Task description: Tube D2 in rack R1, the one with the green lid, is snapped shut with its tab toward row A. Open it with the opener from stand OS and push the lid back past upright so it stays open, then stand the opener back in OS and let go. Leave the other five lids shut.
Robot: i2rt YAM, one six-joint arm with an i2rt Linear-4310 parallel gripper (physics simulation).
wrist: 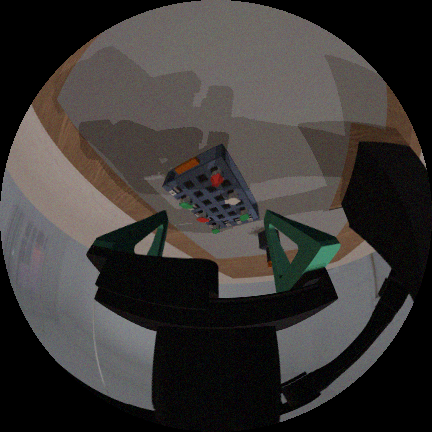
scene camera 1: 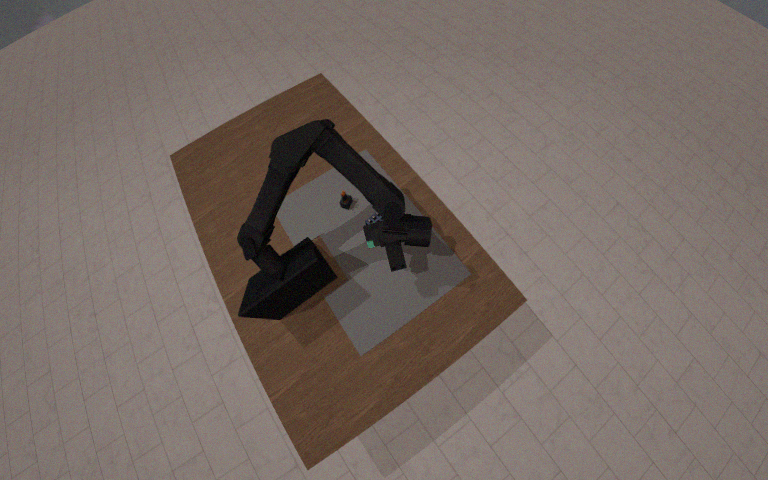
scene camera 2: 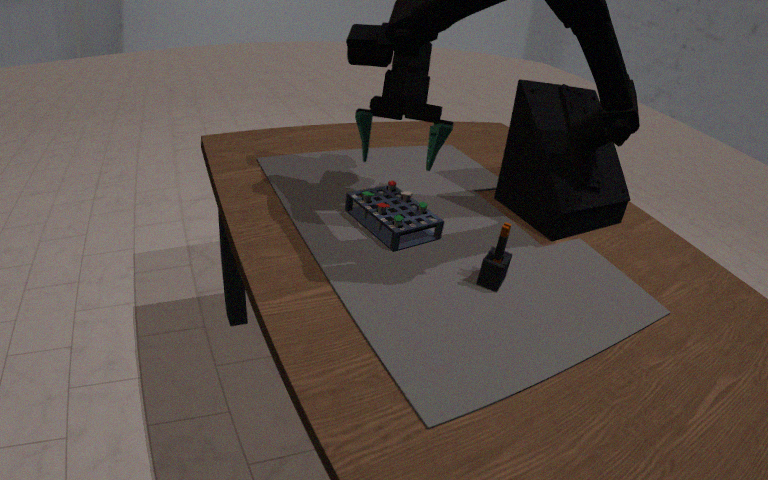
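Pixels of known places: gripper, fingertip midpoint: [wrist: 215, 215] [scene camera 2: 396, 166]; arm's base at its link origin: [scene camera 1: 277, 271] [scene camera 2: 580, 136].
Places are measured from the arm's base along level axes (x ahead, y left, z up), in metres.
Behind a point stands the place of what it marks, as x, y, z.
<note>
Rack R1 [scene camera 2: 394, 240] @(0.389, 0.078, -0.134) [wrist: 241, 175] @(0.321, -0.011, -0.150) is a blue-grey grid on the mat. It holds tubes with three green lids, two red and one pale; all look shut. Green lids show in scene view 2, at the far left [scene camera 2: 367, 195] @(0.398, -0.010, -0.110), on the right [scene camera 2: 422, 207] @(0.331, 0.037, -0.110) and nearest the camera [scene camera 2: 398, 219] @(0.381, 0.064, -0.111); which is D2 is too small to read. The opener [scene camera 1: 343, 194] @(0.284, 0.165, -0.069) [scene camera 2: 501, 246] @(0.291, 0.178, -0.093) [wrist: 270, 257], dark with an orange top, stands in the dark stand OS [scene camera 1: 346, 202] [scene camera 2: 493, 275] @(0.298, 0.187, -0.129) [wrist: 263, 240] @(0.298, 0.163, -0.126). My gripper [scene camera 2: 397, 165] @(0.347, -0.033, -0.075) [wrist: 215, 215] @(0.347, -0.033, -0.075) is open and empty, above the rack, apart from it and the opener.
A grey mat [scene camera 1: 390, 305] @(0.236, -0.231, -0.151) [scene camera 2: 481, 350] @(0.369, 0.285, -0.151) lies on the wooden table [scene camera 1: 339, 407] @(-0.053, -0.417, -0.154) [scene camera 2: 640, 401] @(0.222, 0.433, -0.154). The arm's black base [scene camera 1: 288, 283] @(0.033, -0.072, 0.062) [scene camera 2: 557, 169] @(0.095, 0.052, -0.044) stands beside the mat, on the far side of OS in scene view 2. The arm and its shadow cover parts of the mat.
</note>
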